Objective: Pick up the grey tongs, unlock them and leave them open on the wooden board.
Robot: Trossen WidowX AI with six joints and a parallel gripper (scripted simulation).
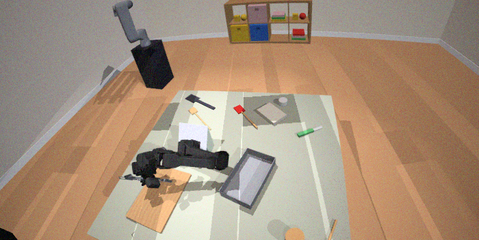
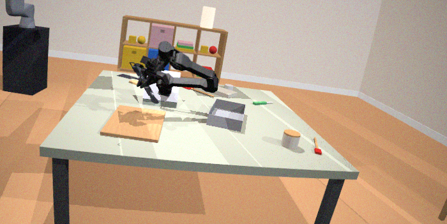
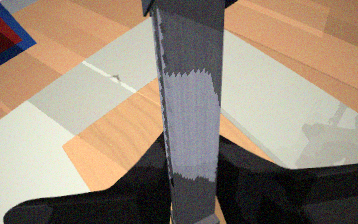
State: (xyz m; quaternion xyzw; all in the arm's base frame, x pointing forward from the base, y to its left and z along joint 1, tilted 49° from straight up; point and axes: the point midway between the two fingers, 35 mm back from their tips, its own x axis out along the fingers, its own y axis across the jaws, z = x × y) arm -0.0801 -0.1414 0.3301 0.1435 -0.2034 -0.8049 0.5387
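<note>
My gripper tip is now 170 mm above the wooden board and 30 mm to the right of it. Also, from my gripper tip: roasting tin 440 mm ahead, 280 mm to the left, 150 mm below; lidded jar 720 mm ahead, 150 mm below, 20 mm to the left; red spatula 760 mm to the left, 250 mm ahead, 170 mm below.
</note>
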